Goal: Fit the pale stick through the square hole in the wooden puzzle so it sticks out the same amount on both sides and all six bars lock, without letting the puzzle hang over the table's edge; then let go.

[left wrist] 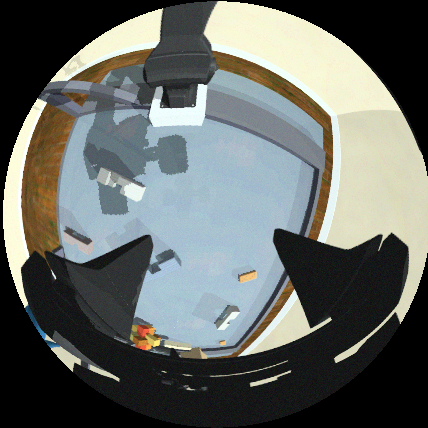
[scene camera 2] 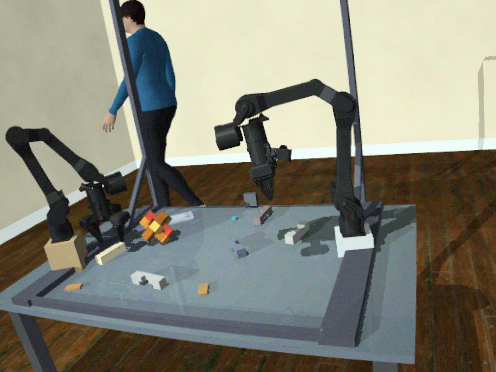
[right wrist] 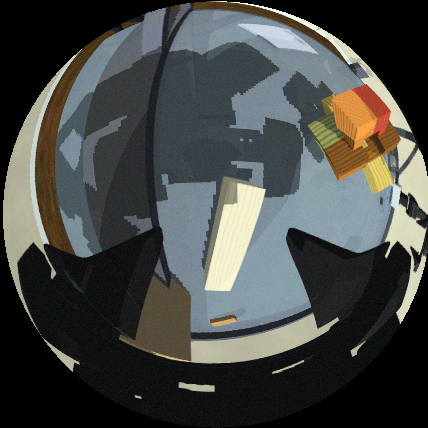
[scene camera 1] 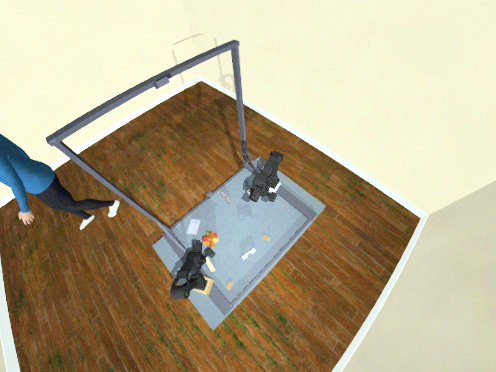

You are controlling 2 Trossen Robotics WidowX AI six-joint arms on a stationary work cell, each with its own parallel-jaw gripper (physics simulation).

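Places are measured from the left arm's base along level axes (x ahead, y left, z up), in millimetres.
Pixels of known places: left gripper, fingertip midpoint: (left wrist: 212, 238) (scene camera 2: 271, 197) (scene camera 1: 265, 198); right gripper, fingertip midpoint: (left wrist: 171, 349) (scene camera 2: 111, 242) (right wrist: 227, 234) (scene camera 1: 206, 261); left arm's base, link origin: (left wrist: 179, 94) (scene camera 2: 353, 232) (scene camera 1: 272, 184); right arm's base, link origin: (scene camera 2: 62, 238) (scene camera 1: 201, 284).
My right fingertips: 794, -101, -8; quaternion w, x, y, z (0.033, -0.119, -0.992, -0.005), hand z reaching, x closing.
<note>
For each thing: its middle in the pictures, then the offset to it from my right fingertips, as dx, dy, dz.
- pale stick, body centre: (right wrist: 227, 241) (scene camera 2: 111, 253) (left wrist: 177, 345) (scene camera 1: 209, 264) +0, +25, -28
- wooden puzzle, body centre: (right wrist: 358, 138) (scene camera 2: 159, 229) (left wrist: 144, 334) -157, -64, +5
- white notched bar, body centre: (scene camera 2: 148, 280) (left wrist: 226, 318) (scene camera 1: 248, 254) -211, +223, -28
- blue-grey notched piece, body centre: (left wrist: 156, 268) (scene camera 2: 236, 246) (right wrist: 383, 194) -439, +51, -28
- brownish bar, body centre: (left wrist: 76, 240) (scene camera 2: 262, 215) -500, -186, -28
- light grey bar, body centre: (left wrist: 119, 182) (scene camera 2: 297, 232) (right wrist: 392, 170) -628, -13, -28
- white card, body centre: (scene camera 2: 178, 218) (scene camera 1: 193, 226) -157, -261, -39
The pale stick (scene camera 1: 210, 265) (scene camera 2: 110, 253) (left wrist: 177, 345) (right wrist: 242, 225) lies flat on the table, beside the tan base block of the right arm and apart from the puzzle. The wooden puzzle (scene camera 1: 211, 238) (scene camera 2: 156, 226) (left wrist: 145, 336) (right wrist: 350, 112), of orange, red and yellow bars, rests tilted on the table behind the stick in scene camera 2. Its square hole cannot be made out clearly. My right gripper (scene camera 2: 109, 241) (right wrist: 227, 234) is open and empty, above the stick, pointing down. My left gripper (scene camera 2: 271, 199) (left wrist: 212, 238) is open and empty, high above the table, far from both.
A white notched bar (scene camera 1: 248, 253) (scene camera 2: 148, 282) (left wrist: 228, 317), a blue-grey notched piece (scene camera 2: 238, 247), a brownish bar (scene camera 2: 262, 215) and a light grey bar (scene camera 2: 298, 232) lie about. Small orange pieces (scene camera 2: 203, 289) (scene camera 2: 73, 287) lie nearer the front. A white card (scene camera 1: 193, 226) lies behind the puzzle.
</note>
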